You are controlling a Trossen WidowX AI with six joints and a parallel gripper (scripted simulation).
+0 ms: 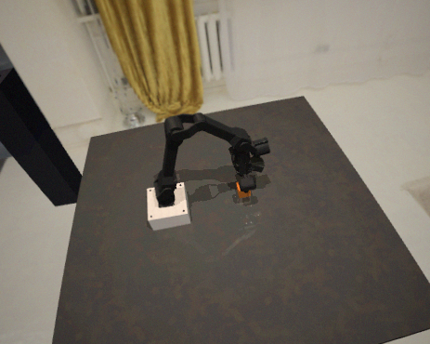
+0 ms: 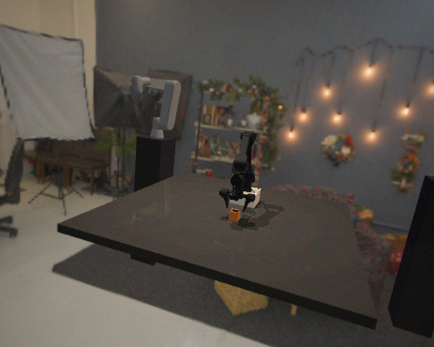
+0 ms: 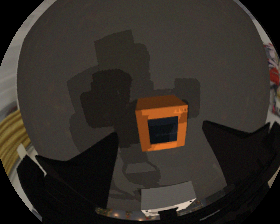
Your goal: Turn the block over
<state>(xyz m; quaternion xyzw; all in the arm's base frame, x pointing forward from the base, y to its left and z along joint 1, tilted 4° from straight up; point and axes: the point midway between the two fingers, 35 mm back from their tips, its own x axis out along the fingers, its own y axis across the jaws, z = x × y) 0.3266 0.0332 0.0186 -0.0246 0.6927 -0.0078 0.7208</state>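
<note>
The orange block lies 20 mm below my gripper tip.
</note>
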